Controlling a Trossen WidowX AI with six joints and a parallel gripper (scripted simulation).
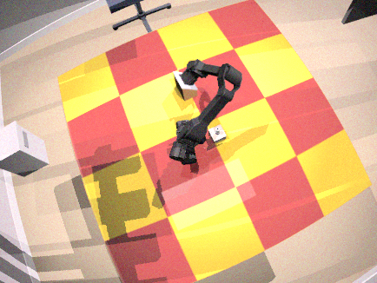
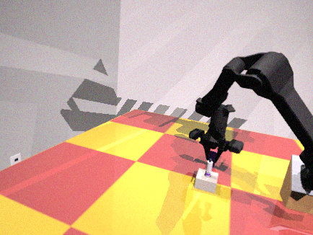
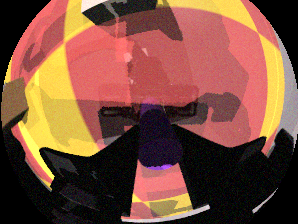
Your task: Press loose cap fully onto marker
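Right now the white holder block is 1 cm ahead of my gripper tip and 15 cm to the left of it. From my gripper tip the other things lie so: purple cap (1 cm above).
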